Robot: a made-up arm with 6 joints. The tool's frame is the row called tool.
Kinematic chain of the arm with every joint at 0, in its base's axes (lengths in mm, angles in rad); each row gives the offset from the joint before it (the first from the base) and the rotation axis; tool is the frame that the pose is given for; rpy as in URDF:
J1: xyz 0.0 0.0 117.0 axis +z
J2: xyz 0.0 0.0 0.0 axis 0.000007 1 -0.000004
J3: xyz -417.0 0.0 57.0 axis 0.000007 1 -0.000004
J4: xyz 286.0 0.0 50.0 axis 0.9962 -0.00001 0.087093
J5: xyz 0.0 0.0 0.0 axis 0.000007 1 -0.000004
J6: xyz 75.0 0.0 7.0 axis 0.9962 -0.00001 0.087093
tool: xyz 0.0 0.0 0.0 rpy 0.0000 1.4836 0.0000
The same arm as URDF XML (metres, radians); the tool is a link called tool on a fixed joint. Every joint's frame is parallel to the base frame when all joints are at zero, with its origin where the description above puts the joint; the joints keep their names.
<robot name="arm">
<joint name="tool_joint" type="fixed"><parent link="link6"/><child link="tool"/><origin xyz="0 0 0" rpy="0 1.4836 0"/></joint>
<joint name="J6" type="continuous"><parent link="link5"/><child link="link6"/><origin xyz="0.075 0 0.007"/><axis xyz="0.9962 0 0.0871"/></joint>
<joint name="J5" type="continuous"><parent link="link4"/><child link="link5"/><origin xyz="0 0 0"/><axis xyz="0 1 0"/></joint>
<joint name="J4" type="continuous"><parent link="link3"/><child link="link4"/><origin xyz="0.286 0 0.05"/><axis xyz="0.9962 0 0.0871"/></joint>
<joint name="J3" type="continuous"><parent link="link2"/><child link="link3"/><origin xyz="-0.417 0 0.057"/><axis xyz="0 1 0"/></joint>
<joint name="J2" type="continuous"><parent link="link1"/><child link="link2"/><origin xyz="0 0 0"/><axis xyz="0 1 0"/></joint>
<joint name="J1" type="continuous"><parent link="base"/><child link="link1"/><origin xyz="0 0 0.117"/><axis xyz="0 0 1"/></joint>
<link name="base"/>
<link name="link1"/>
<link name="link2"/>
<link name="link3"/>
<link name="link4"/>
<link name="link5"/>
<link name="link6"/>
<link name="tool"/>
</robot>

